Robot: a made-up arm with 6 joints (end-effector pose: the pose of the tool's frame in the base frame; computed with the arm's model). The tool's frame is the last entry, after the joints.
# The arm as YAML. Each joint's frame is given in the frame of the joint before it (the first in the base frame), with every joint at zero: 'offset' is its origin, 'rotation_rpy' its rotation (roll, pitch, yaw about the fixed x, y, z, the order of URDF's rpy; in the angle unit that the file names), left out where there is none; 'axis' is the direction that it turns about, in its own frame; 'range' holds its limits. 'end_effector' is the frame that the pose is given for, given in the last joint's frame.
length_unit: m
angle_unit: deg
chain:
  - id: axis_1
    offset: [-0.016, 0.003, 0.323]
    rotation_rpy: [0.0, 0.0, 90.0]
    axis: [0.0, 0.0, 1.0]
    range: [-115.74, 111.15]
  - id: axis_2
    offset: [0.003, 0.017, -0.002]
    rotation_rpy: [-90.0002, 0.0, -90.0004]
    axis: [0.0, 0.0, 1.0]
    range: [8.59, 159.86]
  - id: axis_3
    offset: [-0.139, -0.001, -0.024]
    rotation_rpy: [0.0, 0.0, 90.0]
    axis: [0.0, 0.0, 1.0]
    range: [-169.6, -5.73]
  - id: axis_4
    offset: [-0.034, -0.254, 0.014]
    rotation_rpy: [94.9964, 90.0, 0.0]
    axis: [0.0, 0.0, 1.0]
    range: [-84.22, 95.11]
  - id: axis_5
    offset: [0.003, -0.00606, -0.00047]
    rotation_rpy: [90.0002, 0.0, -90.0]
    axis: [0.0, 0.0, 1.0]
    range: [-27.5, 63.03]
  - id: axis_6
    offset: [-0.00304, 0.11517, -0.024]
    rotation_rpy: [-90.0, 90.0, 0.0]
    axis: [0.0, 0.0, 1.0]
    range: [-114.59, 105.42]
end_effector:
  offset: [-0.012, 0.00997, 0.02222]
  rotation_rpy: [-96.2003, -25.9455, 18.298]
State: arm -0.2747 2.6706 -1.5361 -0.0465 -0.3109 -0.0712
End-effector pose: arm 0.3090 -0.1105 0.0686 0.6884 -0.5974 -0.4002 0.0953
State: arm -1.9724 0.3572 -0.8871 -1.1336 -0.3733 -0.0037
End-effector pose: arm -0.0480 -0.1402 0.6311 -0.0098 -0.8262 0.1555 0.5414
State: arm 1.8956 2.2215 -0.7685 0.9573 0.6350 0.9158
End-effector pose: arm -0.0938 0.0848 0.0639 0.3199 -0.4344 -0.6843 0.4906
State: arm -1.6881 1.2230 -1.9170 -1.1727 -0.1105 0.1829
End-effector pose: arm -0.0413 -0.1913 0.7489 0.0347 -0.8746 0.2406 0.4195
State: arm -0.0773 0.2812 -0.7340 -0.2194 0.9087 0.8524
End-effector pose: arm 0.1654 -0.0518 0.4614 -0.6381 0.5981 0.3644 0.3199
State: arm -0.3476 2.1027 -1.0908 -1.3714 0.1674 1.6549
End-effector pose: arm 0.2724 -0.1203 0.1437 -0.5000 0.6991 0.5104 0.0274
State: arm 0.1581 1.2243 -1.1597 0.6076 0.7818 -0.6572
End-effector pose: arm 0.2541 0.0793 0.3729 0.8902 -0.2510 -0.3511 0.1459
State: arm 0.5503 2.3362 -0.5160 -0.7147 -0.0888 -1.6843
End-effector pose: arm 0.0491 0.0042 0.0256 0.4907 0.5102 0.2084 0.6749
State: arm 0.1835 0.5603 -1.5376 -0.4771 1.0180 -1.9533
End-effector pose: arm 0.0843 -0.0766 0.6391 0.4066 -0.4192 0.3504 0.7323
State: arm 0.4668 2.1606 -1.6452 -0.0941 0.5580 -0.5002
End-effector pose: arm 0.3244 0.1344 0.2239 0.8148 -0.2280 -0.2537 0.4688
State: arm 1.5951 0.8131 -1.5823 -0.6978 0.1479 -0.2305
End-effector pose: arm 0.0200 0.1467 0.7169 -0.9172 -0.0479 -0.3281 0.2207
